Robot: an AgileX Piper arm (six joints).
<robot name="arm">
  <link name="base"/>
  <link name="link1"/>
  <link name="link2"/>
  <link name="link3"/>
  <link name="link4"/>
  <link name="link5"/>
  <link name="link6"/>
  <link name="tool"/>
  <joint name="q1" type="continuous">
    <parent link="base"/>
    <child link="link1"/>
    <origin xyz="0 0 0.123" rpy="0 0 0"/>
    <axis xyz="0 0 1"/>
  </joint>
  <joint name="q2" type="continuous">
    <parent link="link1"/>
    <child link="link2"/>
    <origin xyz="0 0 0" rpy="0 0 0"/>
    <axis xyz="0 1 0"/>
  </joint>
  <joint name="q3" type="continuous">
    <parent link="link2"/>
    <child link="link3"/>
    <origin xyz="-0.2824 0 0.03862" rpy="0 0 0"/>
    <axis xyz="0 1 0"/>
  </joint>
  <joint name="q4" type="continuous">
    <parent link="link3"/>
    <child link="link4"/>
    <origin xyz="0.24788 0 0.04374" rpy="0 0 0"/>
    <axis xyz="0.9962 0 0.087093"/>
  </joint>
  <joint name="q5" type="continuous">
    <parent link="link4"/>
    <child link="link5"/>
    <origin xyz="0 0 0" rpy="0 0 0"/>
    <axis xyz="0 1 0"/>
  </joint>
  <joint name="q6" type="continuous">
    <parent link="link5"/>
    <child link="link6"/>
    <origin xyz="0.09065 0 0.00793" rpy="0 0 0"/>
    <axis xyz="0.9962 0 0.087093"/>
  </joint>
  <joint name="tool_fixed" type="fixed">
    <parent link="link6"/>
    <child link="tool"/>
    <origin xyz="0 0 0" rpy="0 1.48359 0"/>
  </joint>
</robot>
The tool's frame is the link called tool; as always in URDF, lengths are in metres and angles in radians. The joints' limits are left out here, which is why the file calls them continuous.
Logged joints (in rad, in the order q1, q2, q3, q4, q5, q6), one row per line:
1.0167, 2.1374, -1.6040, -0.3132, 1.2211, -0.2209
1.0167, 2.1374, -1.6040, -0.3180, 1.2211, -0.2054
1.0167, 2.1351, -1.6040, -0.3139, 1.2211, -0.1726
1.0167, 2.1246, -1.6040, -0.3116, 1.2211, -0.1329
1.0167, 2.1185, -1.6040, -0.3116, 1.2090, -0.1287
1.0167, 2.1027, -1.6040, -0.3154, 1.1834, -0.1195
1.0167, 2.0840, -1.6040, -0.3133, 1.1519, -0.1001
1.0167, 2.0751, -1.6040, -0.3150, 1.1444, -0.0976
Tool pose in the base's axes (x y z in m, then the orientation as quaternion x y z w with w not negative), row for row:
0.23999, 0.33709, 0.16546, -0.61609, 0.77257, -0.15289, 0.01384
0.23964, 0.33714, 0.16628, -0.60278, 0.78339, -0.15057, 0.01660
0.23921, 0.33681, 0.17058, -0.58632, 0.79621, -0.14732, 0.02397
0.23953, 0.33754, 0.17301, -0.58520, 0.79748, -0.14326, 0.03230
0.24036, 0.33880, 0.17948, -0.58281, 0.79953, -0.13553, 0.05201
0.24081, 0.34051, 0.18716, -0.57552, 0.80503, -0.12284, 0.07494
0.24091, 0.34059, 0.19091, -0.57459, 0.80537, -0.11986, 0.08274
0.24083, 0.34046, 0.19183, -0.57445, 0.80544, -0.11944, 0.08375
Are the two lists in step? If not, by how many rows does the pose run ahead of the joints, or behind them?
The pose runs 1 row ahead of the joints: the pose in row i belongs to the joints in row i + 1.
